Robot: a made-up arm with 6 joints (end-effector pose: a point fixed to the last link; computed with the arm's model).
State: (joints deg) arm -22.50 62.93 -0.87 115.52 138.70 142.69
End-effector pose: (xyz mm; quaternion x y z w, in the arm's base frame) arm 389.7 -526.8 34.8 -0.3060 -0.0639 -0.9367 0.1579
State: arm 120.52 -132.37 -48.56 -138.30 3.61 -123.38
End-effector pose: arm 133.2 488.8 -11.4 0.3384 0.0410 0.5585 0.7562
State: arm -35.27 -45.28 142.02 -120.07 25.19 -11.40
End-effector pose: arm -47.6 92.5 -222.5 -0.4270 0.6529 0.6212 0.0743
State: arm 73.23 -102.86 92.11 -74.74 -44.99 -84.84
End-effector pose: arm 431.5 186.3 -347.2 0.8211 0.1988 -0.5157 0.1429
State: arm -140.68 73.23 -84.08 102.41 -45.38 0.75
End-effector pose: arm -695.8 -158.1 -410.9 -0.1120 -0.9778 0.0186 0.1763
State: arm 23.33 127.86 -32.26 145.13 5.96 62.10
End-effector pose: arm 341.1 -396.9 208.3 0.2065 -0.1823 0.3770 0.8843
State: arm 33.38 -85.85 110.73 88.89 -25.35 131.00
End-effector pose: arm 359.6 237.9 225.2 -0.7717 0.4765 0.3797 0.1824
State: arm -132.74 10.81 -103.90 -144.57 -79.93 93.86
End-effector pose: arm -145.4 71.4 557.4 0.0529 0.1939 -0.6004 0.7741
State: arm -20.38 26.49 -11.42 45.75 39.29 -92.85
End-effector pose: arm 501.5 -628.7 562.0 0.2263 -0.1920 -0.0701 0.9524
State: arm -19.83 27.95 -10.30 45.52 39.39 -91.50
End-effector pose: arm 518.4 -638.7 553.3 0.2390 -0.1731 -0.0704 0.9529
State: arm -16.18 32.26 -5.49 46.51 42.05 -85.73
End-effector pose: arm 596.7 -674.0 506.0 0.3092 -0.0900 -0.0591 0.9449
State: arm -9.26 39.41 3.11 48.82 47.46 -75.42
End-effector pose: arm 732.9 -705.9 386.5 0.4252 0.0599 -0.0293 0.9026
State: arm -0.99 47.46 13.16 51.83 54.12 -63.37
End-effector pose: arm 861.4 -687.7 205.9 0.5375 0.2249 0.0109 0.8126
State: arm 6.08 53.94 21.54 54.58 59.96 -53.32
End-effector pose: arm 926.6 -629.8 40.4 0.6124 0.3440 0.0434 0.7104
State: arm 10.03 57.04 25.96 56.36 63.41 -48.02
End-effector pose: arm 943.6 -584.1 -47.0 0.6472 0.3977 0.0607 0.6475
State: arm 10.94 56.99 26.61 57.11 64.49 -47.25
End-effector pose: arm 946.9 -571.0 -61.8 0.6551 0.4052 0.0671 0.6341
